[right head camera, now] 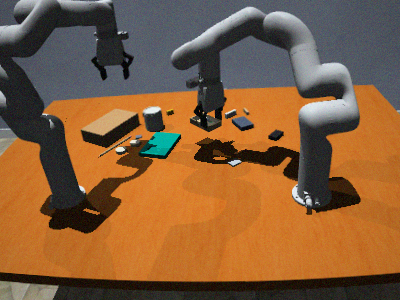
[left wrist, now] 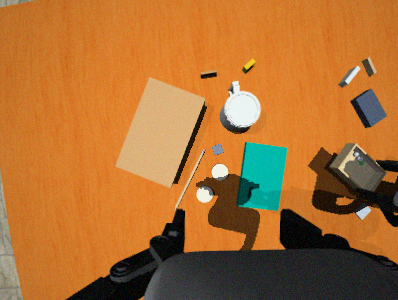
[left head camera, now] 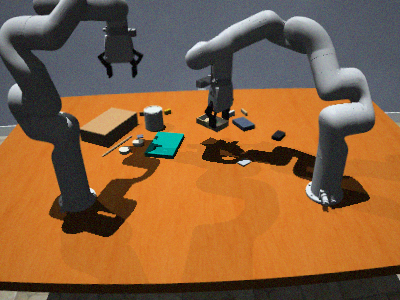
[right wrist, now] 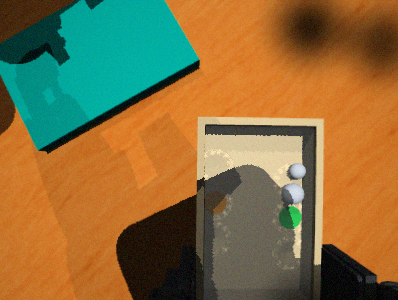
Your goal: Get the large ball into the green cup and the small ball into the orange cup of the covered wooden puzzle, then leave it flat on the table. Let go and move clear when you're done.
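Places are measured from the left arm's base along level axes (x ahead, y left, z up), in metres.
Where they show: left gripper, fingertip midpoint: (right head camera: pixel 115 78) (left wrist: pixel 232 225) (left head camera: pixel 122 76); right gripper, fingertip midpoint: (right head camera: pixel 211 123) (left wrist: pixel 369 178) (left head camera: pixel 218 123) (right wrist: pixel 256 271); left arm's base, link origin: (right head camera: pixel 68 197) (left head camera: pixel 77 199); right arm's base, link origin: (right head camera: pixel 311 195) (left head camera: pixel 324 193).
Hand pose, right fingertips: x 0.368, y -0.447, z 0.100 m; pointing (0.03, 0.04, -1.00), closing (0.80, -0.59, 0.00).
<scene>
Each offset is from my right fingertips to the top centre of the thing. "pt": to the spot under its first point.
The open-topped-looking wooden puzzle {dz +0.009, dx +0.020, dy +0.026 m} (left head camera: pixel 202 121) (right head camera: pixel 195 121) (left wrist: pixel 340 167) (right wrist: pixel 260 121) is held above the table by my right gripper (left head camera: pixel 218 115) (right head camera: pixel 210 112) (right wrist: pixel 256 271), shut across its two long sides. In the right wrist view, the large ball {dz +0.001, dx +0.044, dy +0.021 m} (right wrist: pixel 292 194) lies near the right wall, at the upper edge of the green cup {pt dz +0.004, dx +0.033, dy +0.014 m} (right wrist: pixel 290 217). The small ball {dz -0.002, dx +0.054, dy +0.029 m} (right wrist: pixel 297 171) lies just above it, against that wall. The orange cup {pt dz +0.005, dx +0.006, dy +0.045 m} (right wrist: pixel 217 202) by the left wall holds no ball. My left gripper (left head camera: pixel 122 72) (right head camera: pixel 115 75) (left wrist: pixel 232 225) is open and empty, high above the table.
A teal book {dz -0.085, dx -0.010, dy +0.212 m} (left head camera: pixel 167 144) (left wrist: pixel 265 175) (right wrist: pixel 120 60) lies beside the puzzle. A cardboard box {dz -0.043, dx +0.102, dy +0.474 m} (left wrist: pixel 162 130), white mug {dz -0.014, dx +0.168, dy +0.289 m} (left wrist: pixel 242 110), pencil {dz -0.093, dx -0.024, dy +0.408 m} (left wrist: pixel 190 180) and two white discs {dz -0.088, dx +0.002, dy +0.326 m} (left wrist: pixel 220 172) {dz -0.088, dx -0.058, dy +0.366 m} (left wrist: pixel 204 194) lie farther left. A dark blue block {dz -0.082, dx +0.182, dy -0.100 m} (left wrist: pixel 369 108) and pale tile {dz -0.095, dx -0.115, dy -0.097 m} (left wrist: pixel 363 212) are near the puzzle.
</scene>
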